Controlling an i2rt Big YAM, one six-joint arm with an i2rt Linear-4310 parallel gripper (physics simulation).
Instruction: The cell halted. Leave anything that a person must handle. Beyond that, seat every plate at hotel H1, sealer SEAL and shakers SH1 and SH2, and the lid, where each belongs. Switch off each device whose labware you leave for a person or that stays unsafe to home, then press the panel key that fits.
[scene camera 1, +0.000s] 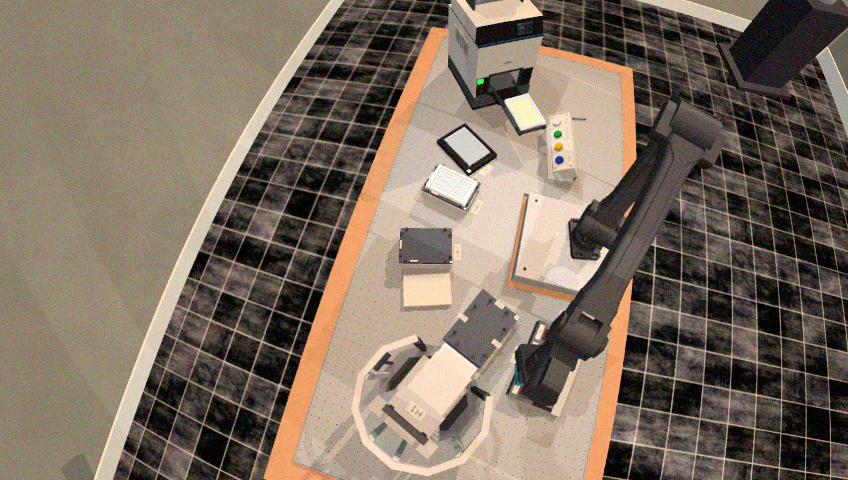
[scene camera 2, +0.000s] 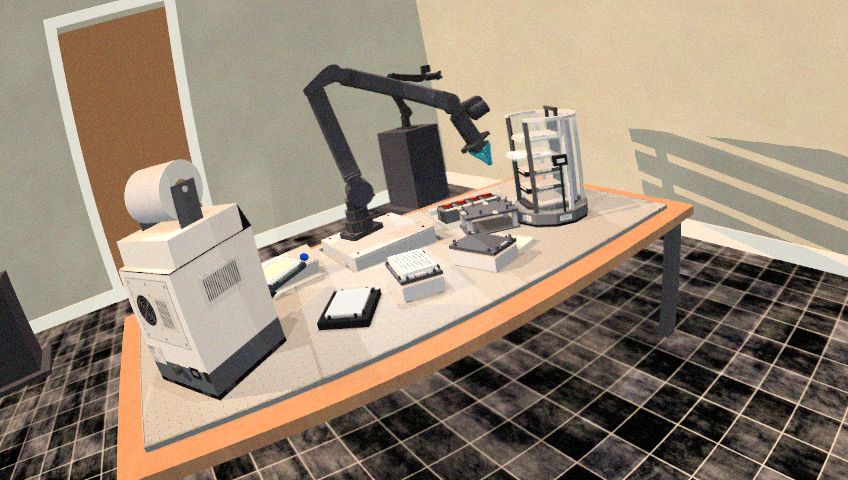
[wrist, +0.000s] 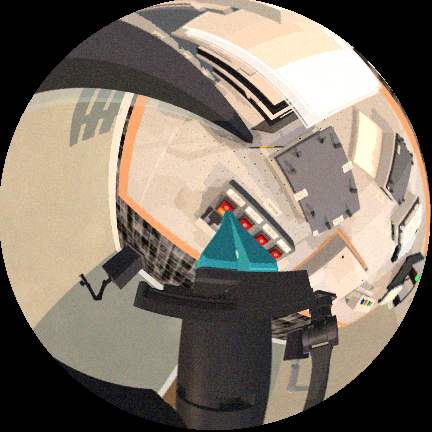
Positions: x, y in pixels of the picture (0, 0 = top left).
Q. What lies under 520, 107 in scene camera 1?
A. A pale yellow plate.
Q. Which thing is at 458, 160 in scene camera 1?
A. A black-framed LP1 station.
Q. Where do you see a shaker SH2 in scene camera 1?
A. At 419, 247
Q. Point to a plate hotel H1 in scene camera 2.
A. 552, 145
